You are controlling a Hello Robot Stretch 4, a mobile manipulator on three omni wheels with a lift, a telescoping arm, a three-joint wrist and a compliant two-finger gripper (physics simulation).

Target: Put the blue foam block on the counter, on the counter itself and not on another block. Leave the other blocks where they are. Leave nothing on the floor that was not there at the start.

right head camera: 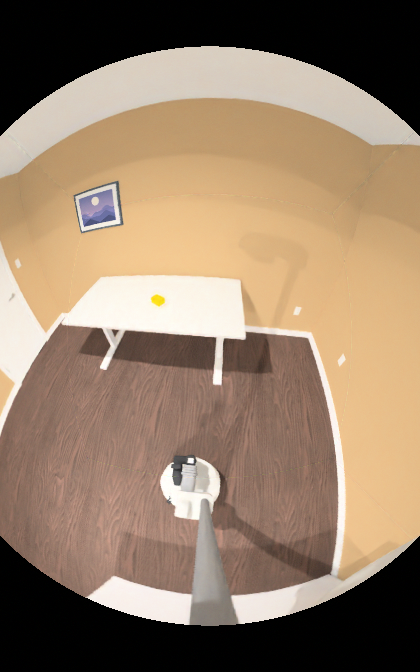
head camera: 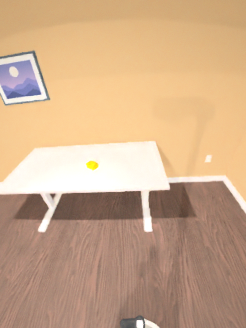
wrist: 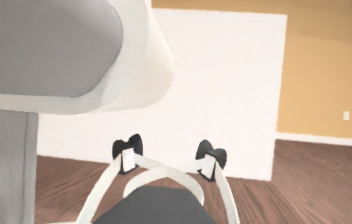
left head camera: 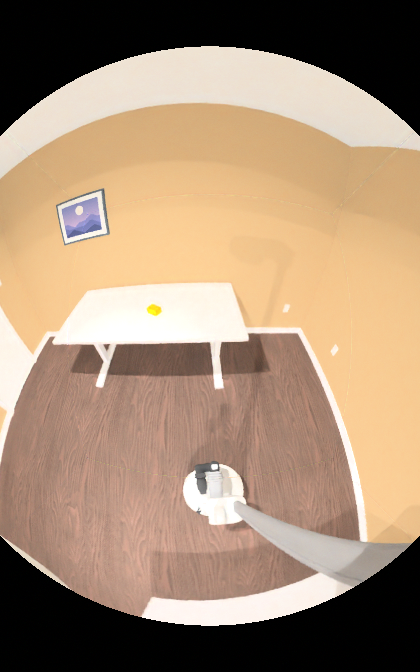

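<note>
The blue foam block does not show in any view. A yellow block lies on a white table by the far wall. A white surface, which may be the counter, shows at the bottom edge of the left and right head views, behind the robot. My gripper is open and empty in the wrist view, its two dark fingertips well apart in front of a large white face. In the head views its fingers cannot be made out.
The robot's round white base stands on the wood floor some way in front of the table. A framed picture hangs on the far wall. A white door is at the left.
</note>
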